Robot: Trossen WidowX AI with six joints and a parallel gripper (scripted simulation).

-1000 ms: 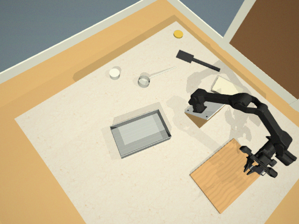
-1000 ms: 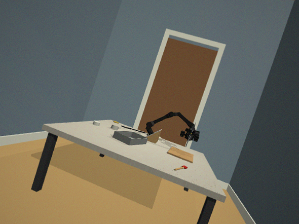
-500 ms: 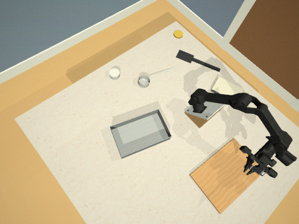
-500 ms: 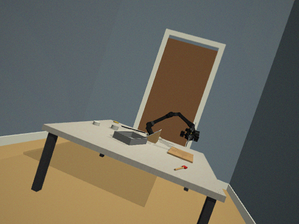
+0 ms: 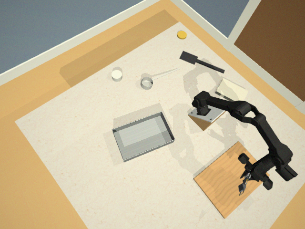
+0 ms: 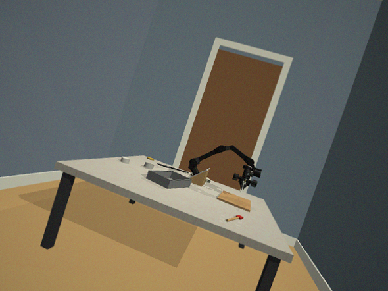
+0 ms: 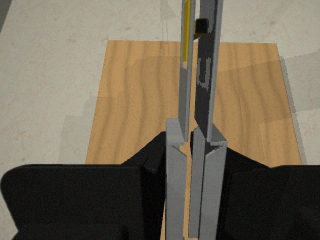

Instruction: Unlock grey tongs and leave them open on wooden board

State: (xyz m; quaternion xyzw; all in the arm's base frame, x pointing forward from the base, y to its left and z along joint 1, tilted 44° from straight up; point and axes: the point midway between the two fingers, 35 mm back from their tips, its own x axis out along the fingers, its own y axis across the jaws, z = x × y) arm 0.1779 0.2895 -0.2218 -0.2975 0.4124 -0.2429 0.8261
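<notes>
The wooden board is 2 cm behind my gripper tip, 2 cm to the right of it and 10 cm below it. Also, from my gripper tip: roasting tin (15 cm ahead, 53 cm to the right, 8 cm below); then cream block (47 cm behind, 31 cm to the right, 10 cm below); then lock piece (2 cm ahead, 7 cm above).
</notes>
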